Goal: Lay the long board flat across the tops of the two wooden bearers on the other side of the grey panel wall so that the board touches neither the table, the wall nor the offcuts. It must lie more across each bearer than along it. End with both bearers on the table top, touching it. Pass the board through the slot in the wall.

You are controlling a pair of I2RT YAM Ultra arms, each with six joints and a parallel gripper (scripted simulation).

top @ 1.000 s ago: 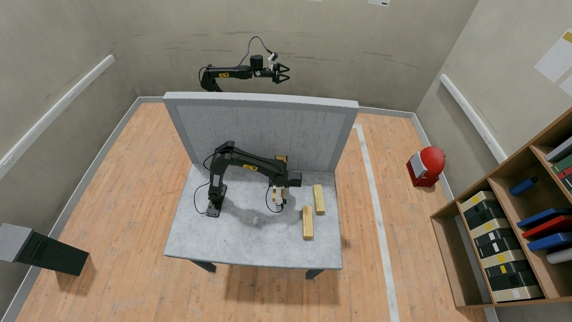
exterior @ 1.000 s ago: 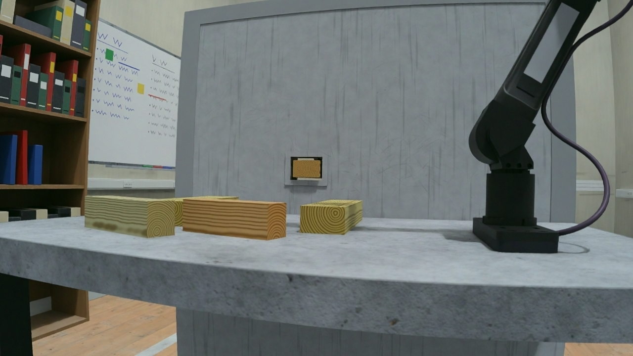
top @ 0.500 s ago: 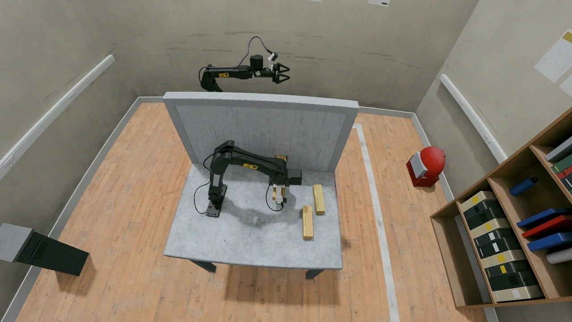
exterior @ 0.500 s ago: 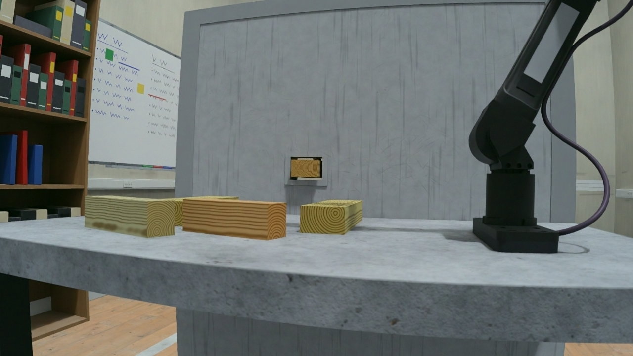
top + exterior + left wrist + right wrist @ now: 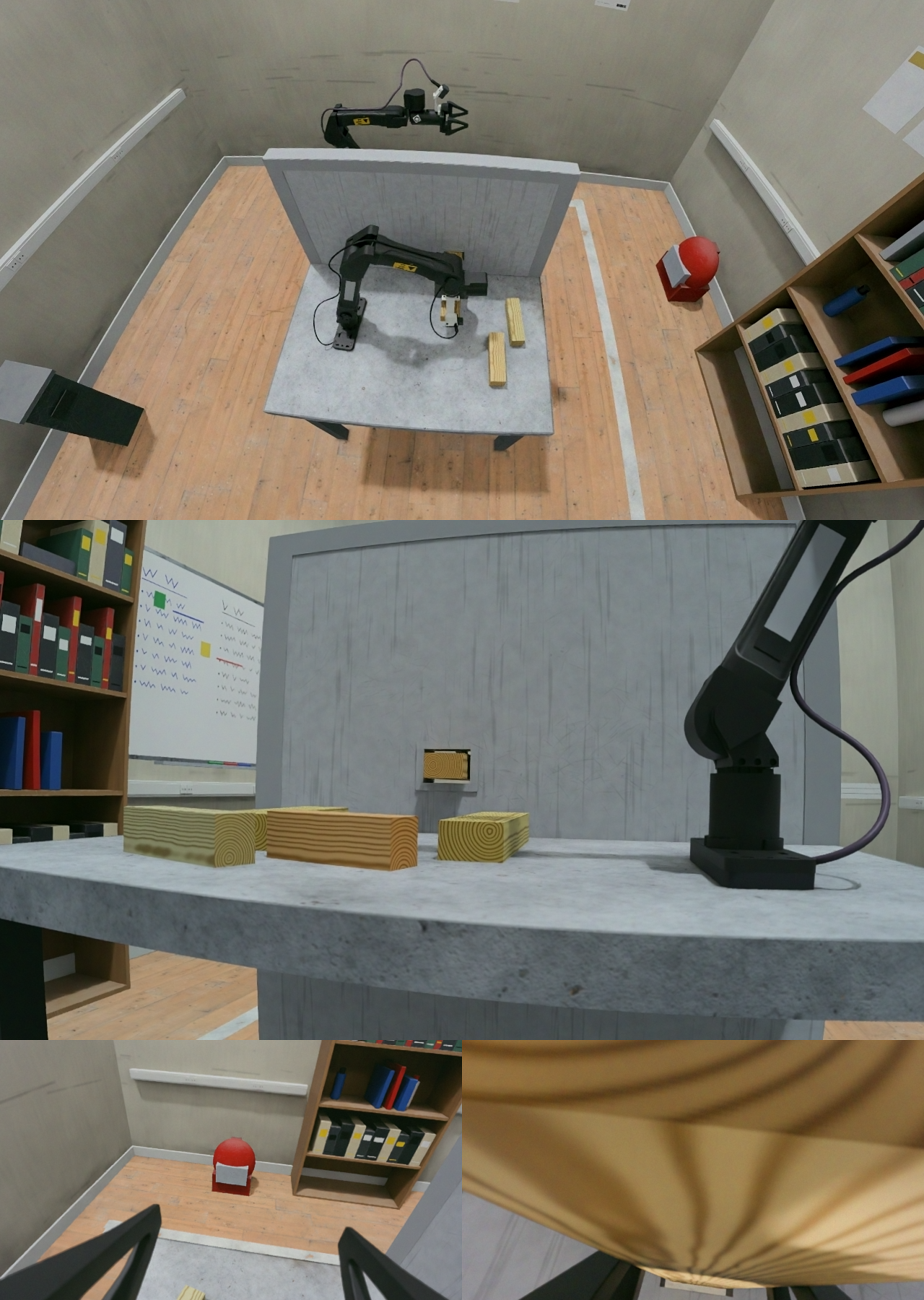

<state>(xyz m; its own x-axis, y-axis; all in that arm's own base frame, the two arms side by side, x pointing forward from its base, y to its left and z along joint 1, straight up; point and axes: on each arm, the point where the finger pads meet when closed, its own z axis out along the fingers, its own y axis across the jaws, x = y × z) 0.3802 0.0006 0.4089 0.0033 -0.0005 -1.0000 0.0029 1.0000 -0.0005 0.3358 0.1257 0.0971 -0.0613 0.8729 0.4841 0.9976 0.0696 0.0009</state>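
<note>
The long board is 50 mm to the left of my right hand.
</note>
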